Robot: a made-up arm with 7 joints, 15 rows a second.
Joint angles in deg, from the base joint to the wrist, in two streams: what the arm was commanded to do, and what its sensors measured. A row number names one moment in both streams.
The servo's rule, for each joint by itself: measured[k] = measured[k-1] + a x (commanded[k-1-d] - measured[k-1]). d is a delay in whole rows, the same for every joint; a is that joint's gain. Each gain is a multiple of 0.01, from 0.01 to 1. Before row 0 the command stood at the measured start. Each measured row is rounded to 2 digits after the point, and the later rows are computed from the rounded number. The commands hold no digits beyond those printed.
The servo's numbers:
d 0
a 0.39 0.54 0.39 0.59 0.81 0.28 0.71
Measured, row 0:
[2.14, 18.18, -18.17, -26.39, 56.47, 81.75, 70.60]
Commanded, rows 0 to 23:
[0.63, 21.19, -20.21, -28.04, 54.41, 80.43, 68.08]
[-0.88, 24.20, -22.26, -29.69, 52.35, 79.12, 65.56]
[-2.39, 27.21, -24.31, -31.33, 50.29, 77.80, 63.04]
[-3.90, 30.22, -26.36, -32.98, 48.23, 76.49, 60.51]
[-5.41, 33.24, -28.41, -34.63, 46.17, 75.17, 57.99]
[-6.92, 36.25, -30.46, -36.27, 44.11, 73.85, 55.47]
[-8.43, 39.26, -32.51, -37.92, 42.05, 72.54, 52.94]
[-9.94, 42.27, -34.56, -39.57, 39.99, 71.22, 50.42]
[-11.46, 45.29, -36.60, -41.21, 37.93, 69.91, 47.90]
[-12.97, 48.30, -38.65, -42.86, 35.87, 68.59, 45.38]
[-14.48, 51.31, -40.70, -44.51, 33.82, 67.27, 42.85]
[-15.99, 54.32, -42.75, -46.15, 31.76, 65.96, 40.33]
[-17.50, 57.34, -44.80, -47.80, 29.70, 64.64, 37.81]
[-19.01, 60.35, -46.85, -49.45, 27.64, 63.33, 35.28]
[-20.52, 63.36, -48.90, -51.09, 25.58, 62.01, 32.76]
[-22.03, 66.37, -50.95, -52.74, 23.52, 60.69, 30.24]
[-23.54, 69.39, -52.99, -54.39, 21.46, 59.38, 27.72]
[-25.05, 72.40, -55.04, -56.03, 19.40, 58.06, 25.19]
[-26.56, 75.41, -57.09, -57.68, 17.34, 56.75, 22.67]
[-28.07, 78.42, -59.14, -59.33, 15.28, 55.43, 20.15]
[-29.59, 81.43, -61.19, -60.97, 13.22, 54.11, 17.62]
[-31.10, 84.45, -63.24, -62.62, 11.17, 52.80, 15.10]
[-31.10, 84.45, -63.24, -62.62, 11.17, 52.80, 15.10]
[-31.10, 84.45, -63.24, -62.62, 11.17, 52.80, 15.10]
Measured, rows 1 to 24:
[1.55, 19.81, -18.97, -27.36, 54.80, 81.38, 68.81]
[0.60, 22.18, -20.25, -28.73, 52.82, 80.75, 66.50]
[-0.57, 24.90, -21.83, -30.26, 50.77, 79.92, 64.04]
[-1.87, 27.77, -23.60, -31.86, 48.71, 78.96, 61.53]
[-3.25, 30.72, -25.48, -33.49, 46.65, 77.90, 59.02]
[-4.68, 33.71, -27.42, -35.13, 44.59, 76.77, 56.50]
[-6.14, 36.71, -29.41, -36.78, 42.53, 75.59, 53.97]
[-7.62, 39.71, -31.42, -38.43, 40.47, 74.37, 51.45]
[-9.12, 42.72, -33.44, -40.07, 38.41, 73.12, 48.93]
[-10.62, 45.73, -35.47, -41.72, 36.35, 71.85, 46.41]
[-12.13, 48.74, -37.51, -43.37, 34.30, 70.57, 43.88]
[-13.64, 51.75, -39.55, -45.01, 32.24, 69.28, 41.36]
[-15.15, 54.77, -41.60, -46.66, 30.18, 67.98, 38.84]
[-16.66, 57.78, -43.65, -48.31, 28.12, 66.68, 36.31]
[-18.17, 60.79, -45.70, -49.95, 26.06, 65.37, 33.79]
[-19.68, 63.80, -47.75, -51.60, 24.00, 64.06, 31.27]
[-21.19, 66.82, -49.79, -53.25, 21.94, 62.75, 28.75]
[-22.70, 69.83, -51.84, -54.89, 19.88, 61.44, 26.22]
[-24.21, 72.84, -53.89, -56.54, 17.82, 60.13, 23.70]
[-25.72, 75.85, -55.94, -58.19, 15.76, 58.81, 21.18]
[-27.23, 78.86, -57.99, -59.83, 13.70, 57.49, 18.65]
[-28.74, 81.88, -60.04, -61.48, 11.65, 56.18, 16.13]
[-29.66, 83.27, -61.29, -62.15, 11.26, 55.23, 15.40]
[-30.22, 83.91, -62.05, -62.43, 11.19, 54.55, 15.19]

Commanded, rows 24 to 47:
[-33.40, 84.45, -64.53, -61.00, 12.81, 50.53, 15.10]
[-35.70, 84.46, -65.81, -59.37, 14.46, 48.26, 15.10]
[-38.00, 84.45, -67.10, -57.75, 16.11, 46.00, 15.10]
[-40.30, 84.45, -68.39, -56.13, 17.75, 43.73, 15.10]
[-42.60, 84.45, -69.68, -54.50, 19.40, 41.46, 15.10]
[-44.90, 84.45, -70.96, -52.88, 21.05, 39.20, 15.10]
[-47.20, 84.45, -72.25, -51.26, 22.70, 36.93, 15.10]
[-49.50, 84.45, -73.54, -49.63, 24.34, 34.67, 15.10]
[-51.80, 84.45, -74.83, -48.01, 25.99, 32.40, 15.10]
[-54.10, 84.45, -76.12, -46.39, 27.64, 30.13, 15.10]
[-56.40, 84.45, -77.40, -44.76, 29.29, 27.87, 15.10]
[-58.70, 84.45, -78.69, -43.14, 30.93, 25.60, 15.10]
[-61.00, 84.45, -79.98, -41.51, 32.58, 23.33, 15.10]
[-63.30, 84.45, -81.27, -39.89, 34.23, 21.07, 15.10]
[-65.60, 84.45, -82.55, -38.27, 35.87, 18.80, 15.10]
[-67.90, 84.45, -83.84, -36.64, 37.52, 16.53, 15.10]
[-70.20, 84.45, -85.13, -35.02, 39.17, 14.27, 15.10]
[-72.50, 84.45, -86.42, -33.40, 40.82, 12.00, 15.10]
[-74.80, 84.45, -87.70, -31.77, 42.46, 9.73, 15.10]
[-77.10, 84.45, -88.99, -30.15, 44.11, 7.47, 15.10]
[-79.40, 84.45, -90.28, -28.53, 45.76, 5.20, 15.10]
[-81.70, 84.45, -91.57, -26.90, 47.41, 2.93, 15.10]
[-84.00, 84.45, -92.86, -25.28, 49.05, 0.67, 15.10]
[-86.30, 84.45, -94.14, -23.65, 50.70, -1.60, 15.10]
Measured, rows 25 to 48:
[-31.46, 84.20, -63.02, -61.59, 12.50, 53.42, 15.13]
[-33.11, 84.34, -64.11, -60.28, 14.09, 51.98, 15.11]
[-35.02, 84.40, -65.28, -58.79, 15.73, 50.31, 15.10]
[-37.08, 84.43, -66.49, -57.22, 17.37, 48.47, 15.10]
[-39.23, 84.44, -67.73, -55.62, 19.01, 46.51, 15.10]
[-41.44, 84.45, -68.99, -54.00, 20.66, 44.46, 15.10]
[-43.69, 84.45, -70.26, -52.38, 22.31, 42.35, 15.10]
[-45.96, 84.45, -71.54, -50.76, 23.95, 40.20, 15.10]
[-48.24, 84.45, -72.82, -49.14, 25.60, 38.02, 15.10]
[-50.53, 84.45, -74.11, -47.52, 27.25, 35.81, 15.10]
[-52.82, 84.45, -75.39, -45.89, 28.90, 33.59, 15.10]
[-55.11, 84.45, -76.68, -44.27, 30.54, 31.35, 15.10]
[-57.41, 84.45, -77.97, -42.64, 32.19, 29.10, 15.10]
[-59.71, 84.45, -79.26, -41.02, 33.84, 26.85, 15.10]
[-62.01, 84.45, -80.54, -39.40, 35.48, 24.60, 15.10]
[-64.31, 84.45, -81.83, -37.77, 37.13, 22.34, 15.10]
[-66.61, 84.45, -83.12, -36.15, 38.78, 20.08, 15.10]
[-68.91, 84.45, -84.41, -34.53, 40.43, 17.82, 15.10]
[-71.21, 84.45, -85.69, -32.90, 42.07, 15.55, 15.10]
[-73.51, 84.45, -86.98, -31.28, 43.72, 13.29, 15.10]
[-75.81, 84.45, -88.27, -29.66, 45.37, 11.02, 15.10]
[-78.11, 84.45, -89.56, -28.03, 47.02, 8.75, 15.10]
[-80.41, 84.45, -90.85, -26.41, 48.66, 6.49, 15.10]
[-82.71, 84.45, -92.13, -24.78, 50.31, 4.22, 15.10]

